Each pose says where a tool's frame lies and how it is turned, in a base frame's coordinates. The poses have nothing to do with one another.
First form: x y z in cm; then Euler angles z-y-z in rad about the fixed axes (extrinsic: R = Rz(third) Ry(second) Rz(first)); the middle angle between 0 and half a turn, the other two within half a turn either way.
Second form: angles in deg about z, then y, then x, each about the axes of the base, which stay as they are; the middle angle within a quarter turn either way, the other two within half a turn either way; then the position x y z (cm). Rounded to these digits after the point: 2 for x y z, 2 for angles.
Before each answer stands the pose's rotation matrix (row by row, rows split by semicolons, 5 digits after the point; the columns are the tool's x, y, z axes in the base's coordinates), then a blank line. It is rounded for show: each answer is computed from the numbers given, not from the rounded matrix.
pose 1, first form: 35.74, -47.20, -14.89, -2.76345, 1.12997, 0.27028
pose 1, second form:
-0.28357 0.39995 0.87157; -0.46167 -0.85355 0.24148; 0.84051 -0.33390 0.42669

-125.34, 60.64, -29.51, 35.74, -47.20, -14.89
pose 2, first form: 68.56, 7.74, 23.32, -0.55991, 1.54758, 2.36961
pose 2, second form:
0.35639 -0.59988 -0.71634; 0.39428 -0.59852 0.69737; -0.84707 -0.53097 0.02321

59.29, -45.75, -88.09, 68.56, 7.74, 23.32
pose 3, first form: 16.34, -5.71, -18.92, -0.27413, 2.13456, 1.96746
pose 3, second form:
0.44843 -0.83203 -0.32656; -0.36989 -0.50534 0.77962; -0.81369 -0.22882 -0.53437

61.68, -19.06, -124.43, 16.34, -5.71, -18.92
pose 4, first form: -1.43, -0.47, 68.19, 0.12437, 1.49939, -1.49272
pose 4, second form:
0.12919 0.98856 0.07780; -0.06090 0.08622 -0.99441; -0.98975 0.12373 0.07135

-82.55, 4.46, 85.90, -1.43, -0.47, 68.19
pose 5, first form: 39.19, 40.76, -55.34, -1.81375, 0.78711, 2.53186
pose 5, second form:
0.69505 -0.42394 -0.58068; 0.69848 0.58958 0.40562; 0.17040 -0.68751 0.70590

31.38, -35.50, -29.88, 39.19, 40.76, -55.34
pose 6, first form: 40.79, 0.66, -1.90, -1.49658, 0.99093, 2.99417
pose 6, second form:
0.10630 -0.55137 -0.82746; 0.99240 0.00692 0.12288; -0.06203 -0.83423 0.54791

79.09, -55.84, -12.64, 40.79, 0.66, -1.90
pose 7, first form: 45.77, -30.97, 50.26, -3.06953, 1.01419, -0.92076
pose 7, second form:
-0.37623 -0.77097 0.51386; 0.37590 -0.63393 -0.67590; 0.84685 -0.06113 0.52831

116.01, 30.92, 51.99, 45.77, -30.97, 50.26
